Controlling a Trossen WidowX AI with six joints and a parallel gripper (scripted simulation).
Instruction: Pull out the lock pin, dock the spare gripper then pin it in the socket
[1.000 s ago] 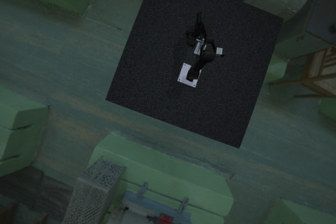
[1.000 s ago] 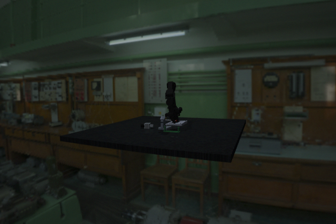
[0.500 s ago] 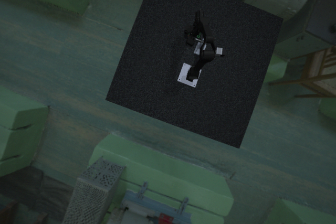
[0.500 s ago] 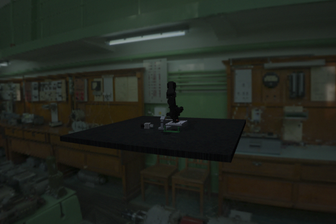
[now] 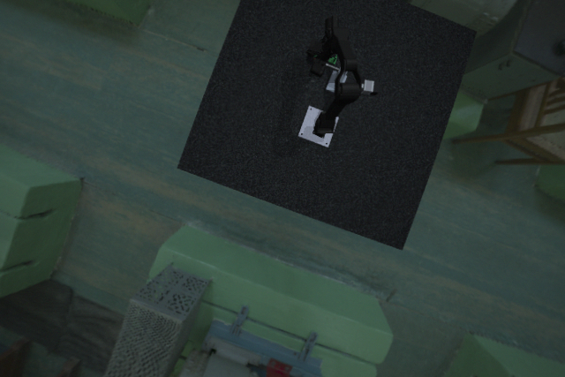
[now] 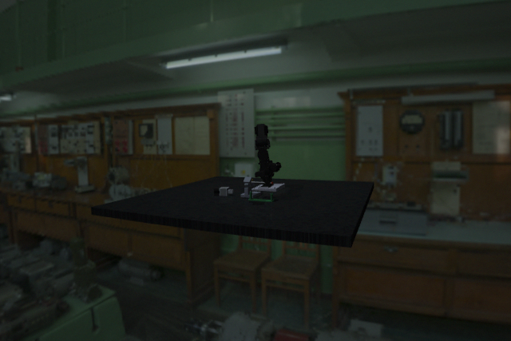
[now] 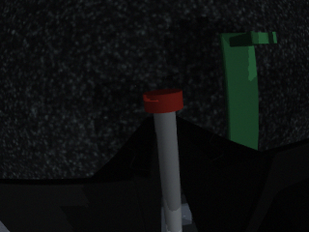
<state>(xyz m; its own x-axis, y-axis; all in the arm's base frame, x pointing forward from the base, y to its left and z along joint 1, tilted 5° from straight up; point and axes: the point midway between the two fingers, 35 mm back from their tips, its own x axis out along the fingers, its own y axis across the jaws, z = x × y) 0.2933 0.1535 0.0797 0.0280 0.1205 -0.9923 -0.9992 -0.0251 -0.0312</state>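
My gripper tip is now 80 mm short of the green bracket, 20 mm to the left of it and 40 mm above it. From my gripper tip the other things lie so: spare gripper 10 mm ahead, 290 mm to the right, 40 mm below; mount 10 mm behind, 130 mm to the right, 10 mm below.
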